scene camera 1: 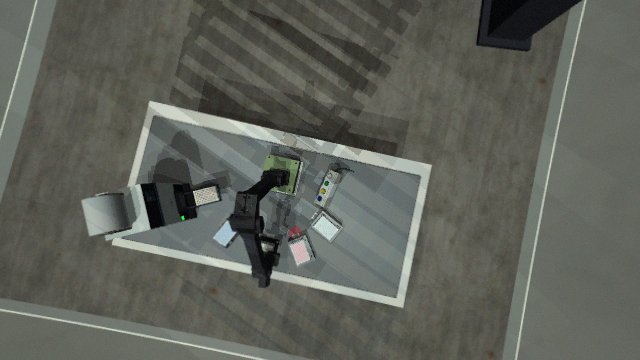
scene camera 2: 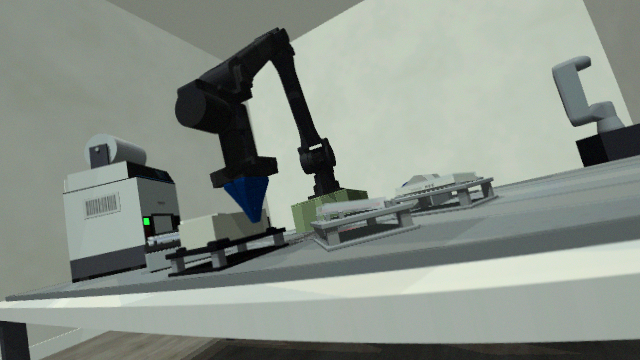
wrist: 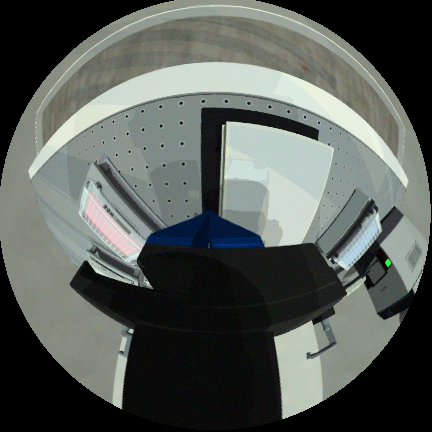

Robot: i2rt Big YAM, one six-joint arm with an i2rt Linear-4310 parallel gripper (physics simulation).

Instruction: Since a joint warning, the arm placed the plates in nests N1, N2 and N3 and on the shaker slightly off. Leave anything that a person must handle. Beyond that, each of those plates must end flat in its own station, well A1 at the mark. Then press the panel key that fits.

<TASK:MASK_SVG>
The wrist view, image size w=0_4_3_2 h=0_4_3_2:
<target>my gripper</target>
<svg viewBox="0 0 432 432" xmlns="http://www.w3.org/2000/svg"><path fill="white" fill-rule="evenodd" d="M82 262L69 285L98 310L133 329L124 372L121 409L155 422L191 429L238 429L282 419L280 378L273 336L286 333L312 320L347 294L335 271L327 264L314 243L264 247L258 234L220 217L213 210L205 210L195 217L149 234L136 258L136 262L153 289L95 272L87 260Z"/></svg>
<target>pale blue well plate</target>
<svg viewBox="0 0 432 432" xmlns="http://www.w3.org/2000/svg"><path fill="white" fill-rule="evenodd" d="M374 208L372 209L374 211L373 214L369 213L364 225L357 230L348 243L337 253L338 257L333 257L333 260L346 270L367 250L381 231L378 213Z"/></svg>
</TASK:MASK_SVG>
